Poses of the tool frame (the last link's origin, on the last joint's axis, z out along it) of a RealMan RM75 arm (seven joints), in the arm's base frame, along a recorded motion.
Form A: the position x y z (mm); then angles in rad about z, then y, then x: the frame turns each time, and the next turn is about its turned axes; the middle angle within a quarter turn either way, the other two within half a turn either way.
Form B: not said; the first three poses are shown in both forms.
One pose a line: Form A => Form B
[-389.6, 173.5, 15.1, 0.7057, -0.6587, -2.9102] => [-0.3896, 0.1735, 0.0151, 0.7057, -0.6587, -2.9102]
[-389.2, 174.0, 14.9, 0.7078, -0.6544, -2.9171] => [-0.3892, 0.1740, 0.0149, 0.7078, -0.6544, -2.9171]
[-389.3, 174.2, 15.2, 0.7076, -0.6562, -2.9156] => [-0.3893, 0.1742, 0.0152, 0.7076, -0.6562, -2.9156]
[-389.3, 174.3, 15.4, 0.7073, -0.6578, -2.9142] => [-0.3893, 0.1743, 0.0154, 0.7073, -0.6578, -2.9142]
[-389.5, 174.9, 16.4, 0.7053, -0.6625, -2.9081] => [-0.3895, 0.1749, 0.0164, 0.7053, -0.6625, -2.9081]
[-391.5, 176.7, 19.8, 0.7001, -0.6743, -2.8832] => [-0.3915, 0.1767, 0.0198, 0.7001, -0.6743, -2.8832]
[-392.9, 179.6, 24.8, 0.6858, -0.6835, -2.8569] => [-0.3929, 0.1796, 0.0248, 0.6858, -0.6835, -2.8569]
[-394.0, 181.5, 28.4, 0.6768, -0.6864, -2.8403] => [-0.3940, 0.1815, 0.0284, 0.6768, -0.6864, -2.8403]
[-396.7, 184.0, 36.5, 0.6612, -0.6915, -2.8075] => [-0.3967, 0.1840, 0.0365, 0.6612, -0.6915, -2.8075]
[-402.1, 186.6, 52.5, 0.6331, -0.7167, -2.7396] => [-0.4021, 0.1866, 0.0525, 0.6331, -0.7167, -2.7396]
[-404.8, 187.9, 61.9, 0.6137, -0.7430, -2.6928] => [-0.4048, 0.1879, 0.0619, 0.6137, -0.7430, -2.6928]
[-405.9, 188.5, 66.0, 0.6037, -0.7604, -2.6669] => [-0.4059, 0.1885, 0.0660, 0.6037, -0.7604, -2.6669]
